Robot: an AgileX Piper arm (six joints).
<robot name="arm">
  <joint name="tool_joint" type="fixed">
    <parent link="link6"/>
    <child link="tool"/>
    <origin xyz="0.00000 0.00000 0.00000" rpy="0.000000 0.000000 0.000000"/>
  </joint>
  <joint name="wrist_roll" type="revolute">
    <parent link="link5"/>
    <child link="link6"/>
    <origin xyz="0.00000 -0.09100 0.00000" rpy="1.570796 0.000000 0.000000"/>
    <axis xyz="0 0 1"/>
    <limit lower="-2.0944" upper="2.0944"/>
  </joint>
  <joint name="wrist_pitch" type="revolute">
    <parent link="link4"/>
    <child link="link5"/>
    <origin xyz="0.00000 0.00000 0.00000" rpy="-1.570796 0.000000 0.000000"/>
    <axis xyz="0 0 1"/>
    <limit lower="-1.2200" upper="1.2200"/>
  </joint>
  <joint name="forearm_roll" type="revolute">
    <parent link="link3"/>
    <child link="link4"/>
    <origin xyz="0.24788 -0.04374 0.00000" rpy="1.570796 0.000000 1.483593"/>
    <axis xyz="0 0 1"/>
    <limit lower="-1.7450" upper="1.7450"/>
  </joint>
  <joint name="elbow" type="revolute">
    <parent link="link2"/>
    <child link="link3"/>
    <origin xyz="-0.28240 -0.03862 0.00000" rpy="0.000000 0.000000 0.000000"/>
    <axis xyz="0 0 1"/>
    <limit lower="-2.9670" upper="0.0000"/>
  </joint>
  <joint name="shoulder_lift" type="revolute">
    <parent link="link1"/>
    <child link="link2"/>
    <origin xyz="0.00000 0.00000 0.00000" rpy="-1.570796 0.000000 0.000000"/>
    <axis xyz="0 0 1"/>
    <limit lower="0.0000" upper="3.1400"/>
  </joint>
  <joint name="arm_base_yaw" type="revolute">
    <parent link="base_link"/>
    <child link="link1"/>
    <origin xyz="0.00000 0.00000 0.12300" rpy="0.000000 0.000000 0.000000"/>
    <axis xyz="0 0 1"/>
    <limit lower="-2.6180" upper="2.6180"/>
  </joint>
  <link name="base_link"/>
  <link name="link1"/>
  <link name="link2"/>
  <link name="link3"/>
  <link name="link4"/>
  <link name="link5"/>
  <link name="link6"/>
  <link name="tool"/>
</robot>
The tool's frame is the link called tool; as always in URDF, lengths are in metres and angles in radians.
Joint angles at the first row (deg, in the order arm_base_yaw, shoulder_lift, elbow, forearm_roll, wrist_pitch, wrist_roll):
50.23, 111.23, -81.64, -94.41, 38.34, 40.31
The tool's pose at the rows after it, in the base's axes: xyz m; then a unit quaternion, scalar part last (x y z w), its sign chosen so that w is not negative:
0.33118 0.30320 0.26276 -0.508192 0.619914 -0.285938 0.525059
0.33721 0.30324 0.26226 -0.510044 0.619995 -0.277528 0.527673
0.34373 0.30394 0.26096 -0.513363 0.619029 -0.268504 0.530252
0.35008 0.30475 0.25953 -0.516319 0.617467 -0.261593 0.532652
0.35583 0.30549 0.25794 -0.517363 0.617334 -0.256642 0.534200
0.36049 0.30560 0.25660 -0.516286 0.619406 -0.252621 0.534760
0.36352 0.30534 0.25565 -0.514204 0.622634 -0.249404 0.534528
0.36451 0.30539 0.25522 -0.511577 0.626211 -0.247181 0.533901
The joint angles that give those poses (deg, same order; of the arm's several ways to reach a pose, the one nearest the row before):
49.45, 111.59, -82.42, -94.43, 36.92, 40.48
48.58, 112.22, -83.39, -94.49, 35.19, 40.54
47.71, 113.06, -84.51, -94.63, 33.28, 40.58
46.92, 113.95, -85.66, -94.88, 31.65, 40.61
46.28, 114.85, -86.78, -94.93, 30.49, 40.61
45.75, 115.55, -87.69, -94.64, 29.74, 40.57
45.40, 115.99, -88.27, -94.14, 29.34, 40.48
45.33, 116.18, -88.56, -93.51, 29.33, 40.38

